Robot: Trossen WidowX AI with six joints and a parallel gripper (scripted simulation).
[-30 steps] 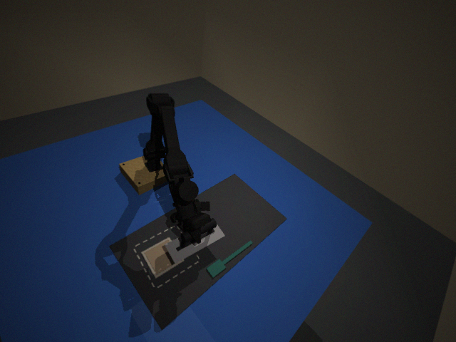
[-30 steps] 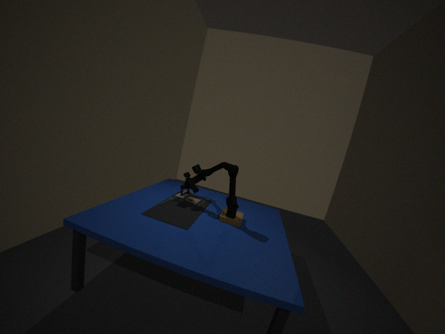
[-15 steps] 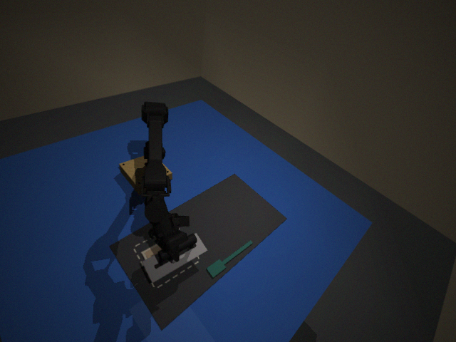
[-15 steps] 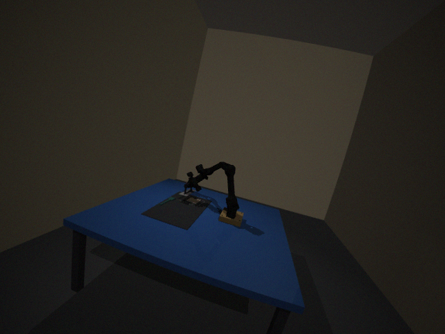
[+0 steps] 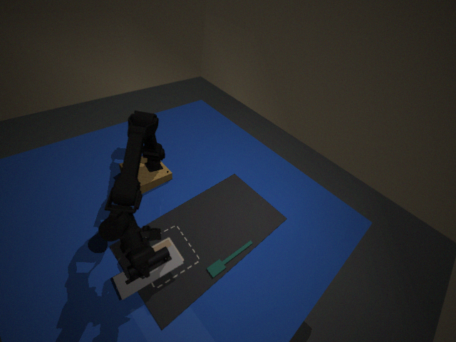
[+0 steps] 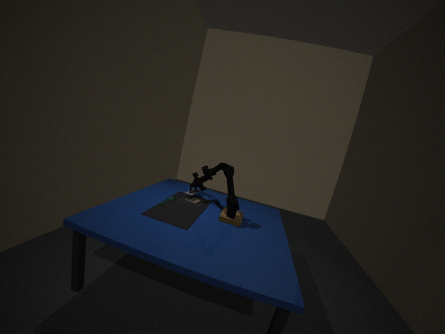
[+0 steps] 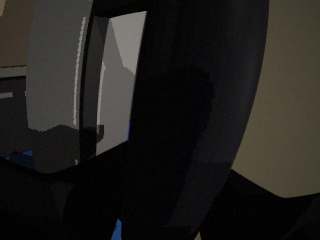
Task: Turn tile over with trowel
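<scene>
My gripper tip is 6 cm short of the green long-handled tool, 27 cm to the right of it and 10 cm above it. The rest, counted from my gripper tip: trowel 3 cm behind, 1 cm below; square tile 7 cm behind, 8 cm to the left, 10 cm below; dark mat 8 cm behind, 28 cm to the left, 12 cm below.
</scene>
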